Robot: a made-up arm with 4 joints.
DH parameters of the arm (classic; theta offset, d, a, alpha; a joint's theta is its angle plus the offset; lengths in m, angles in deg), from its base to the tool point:
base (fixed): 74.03 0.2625 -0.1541 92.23
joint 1: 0 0.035 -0.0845 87.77
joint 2: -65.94 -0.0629 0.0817 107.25
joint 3: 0 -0.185 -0.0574 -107.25
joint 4: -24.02 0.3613 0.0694 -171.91
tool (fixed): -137.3 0.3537 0 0
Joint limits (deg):
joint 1: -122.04..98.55
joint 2: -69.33..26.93
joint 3: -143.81..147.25
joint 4: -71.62..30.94
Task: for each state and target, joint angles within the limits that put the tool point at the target. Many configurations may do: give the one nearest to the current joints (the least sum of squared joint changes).
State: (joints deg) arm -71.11 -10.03 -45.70 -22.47
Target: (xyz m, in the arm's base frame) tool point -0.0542 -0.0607 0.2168
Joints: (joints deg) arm -41.58 -9.14 -52.64 -33.21
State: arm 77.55 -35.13 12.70 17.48
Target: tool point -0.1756 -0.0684 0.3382
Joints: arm 68.74 -52.03 13.80 30.20
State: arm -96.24 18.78 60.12 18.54
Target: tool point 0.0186 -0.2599 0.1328
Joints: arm -122.04 11.26 61.67 29.04
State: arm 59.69 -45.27 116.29 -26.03
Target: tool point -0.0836 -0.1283 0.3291
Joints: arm 85.28 -34.86 129.13 -21.98
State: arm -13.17 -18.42 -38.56 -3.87
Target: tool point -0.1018 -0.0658 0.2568
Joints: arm -14.42 -25.24 -33.25 -33.17
